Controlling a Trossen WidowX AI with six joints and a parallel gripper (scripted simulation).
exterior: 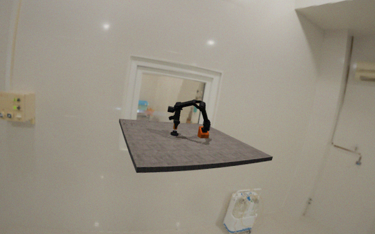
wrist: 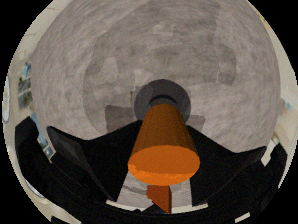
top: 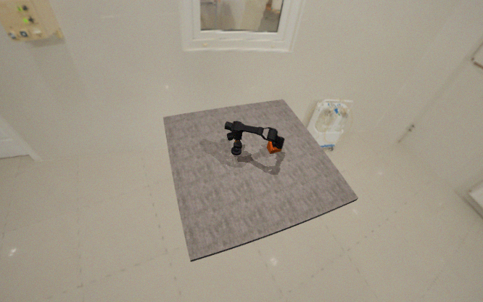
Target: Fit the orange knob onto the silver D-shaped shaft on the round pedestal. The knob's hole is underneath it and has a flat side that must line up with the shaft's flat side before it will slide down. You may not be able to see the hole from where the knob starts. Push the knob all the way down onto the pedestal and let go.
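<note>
My gripper tip is now 3 cm below the orange knob. Round my gripper tip: round pedestal: 4 cm below.
</note>
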